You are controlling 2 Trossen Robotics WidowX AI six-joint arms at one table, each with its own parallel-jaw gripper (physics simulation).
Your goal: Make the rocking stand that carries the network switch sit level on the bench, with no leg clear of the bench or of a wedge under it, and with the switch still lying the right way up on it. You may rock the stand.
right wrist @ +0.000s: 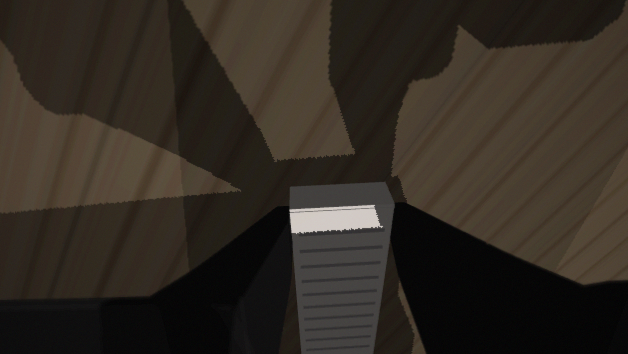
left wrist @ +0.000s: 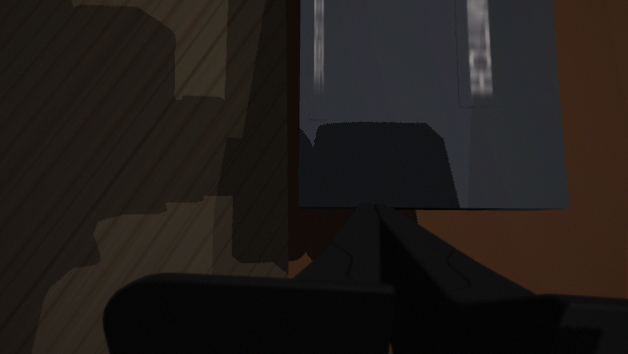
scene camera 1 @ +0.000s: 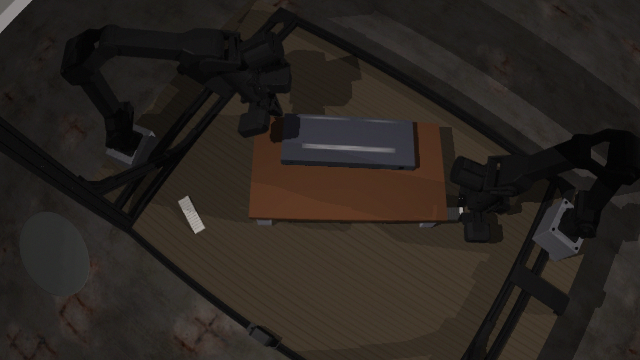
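Pixels of known places: left gripper, fingertip midpoint: [left wrist: 371, 217] [scene camera 1: 281, 115]; right gripper, fingertip midpoint: [right wrist: 340, 218] [scene camera 1: 459, 213]; left arm's base, origin of the base link: [scene camera 1: 128, 142]; right arm's base, origin of the base link: [scene camera 1: 571, 225].
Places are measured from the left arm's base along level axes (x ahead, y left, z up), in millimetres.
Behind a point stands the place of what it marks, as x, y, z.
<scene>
The orange-brown rocking stand [scene camera 1: 350, 195] {558, 64, 33} [left wrist: 595, 150] {438, 48, 34} lies in the middle of the bench. The dark grey network switch [scene camera 1: 350, 137] {514, 179, 57} [left wrist: 390, 90] {419, 160, 58} lies flat on its upper part in scene camera 1. Two feet show below its lower edge, a left leg [scene camera 1: 264, 222] {400, -44, -35} and a right leg [scene camera 1: 428, 225] {750, 87, -45}. The right gripper [scene camera 1: 461, 212] {820, 148, -61} [right wrist: 342, 206] {820, 148, -61} is shut on a ribbed grey wedge [scene camera 1: 454, 214] {807, 140, -58} [right wrist: 339, 280] {798, 141, -59}, at the stand's lower right corner. The left gripper [scene camera 1: 278, 114] {363, 159, 89} [left wrist: 374, 206] {363, 159, 89} is shut and empty, by the switch's left end. Whether any leg is clear of the bench is hidden.
A second, pale ribbed wedge [scene camera 1: 191, 215] {224, -92, -62} lies on the bench [scene camera 1: 320, 285] {566, -126, -69} left of the stand. Black frame rails [scene camera 1: 410, 87] {602, 438, -63} run along the bench edges. The left arm [scene camera 1: 165, 42] {188, 97, 364} reaches in from the upper left, the right arm [scene camera 1: 545, 160] {872, 164, 301} from the right.
</scene>
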